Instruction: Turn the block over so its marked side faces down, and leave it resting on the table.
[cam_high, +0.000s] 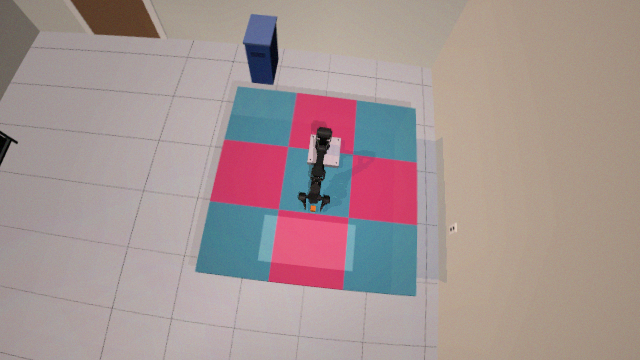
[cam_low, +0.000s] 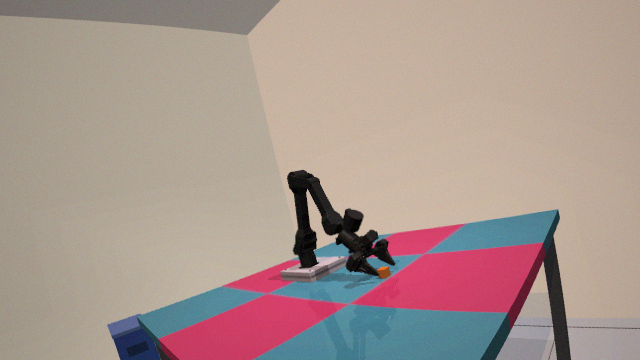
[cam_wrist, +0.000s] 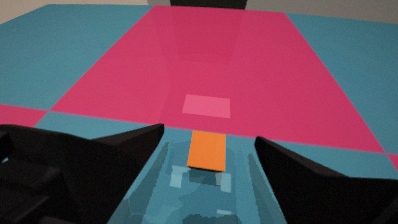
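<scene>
Right now the block is 2 cm behind my gripper tip and 1 cm below it.
</scene>
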